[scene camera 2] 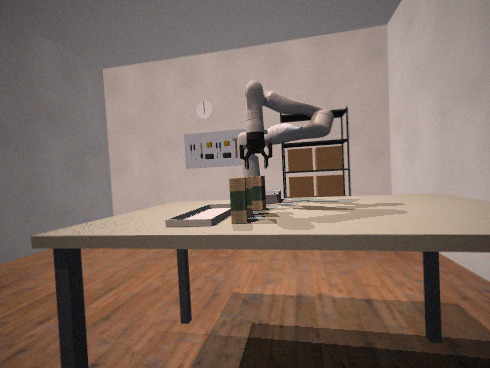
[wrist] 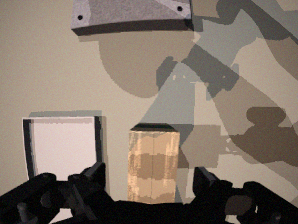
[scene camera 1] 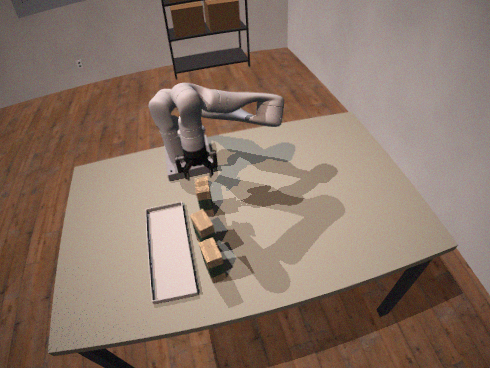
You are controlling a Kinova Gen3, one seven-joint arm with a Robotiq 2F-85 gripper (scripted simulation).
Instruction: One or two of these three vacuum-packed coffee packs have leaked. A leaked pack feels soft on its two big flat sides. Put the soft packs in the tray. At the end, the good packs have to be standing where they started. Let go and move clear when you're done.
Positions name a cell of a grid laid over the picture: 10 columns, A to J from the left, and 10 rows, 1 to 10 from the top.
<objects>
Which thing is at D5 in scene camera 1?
My gripper.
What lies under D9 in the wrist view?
My gripper.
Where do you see a white tray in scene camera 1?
At D8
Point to a white tray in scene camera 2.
E6
</objects>
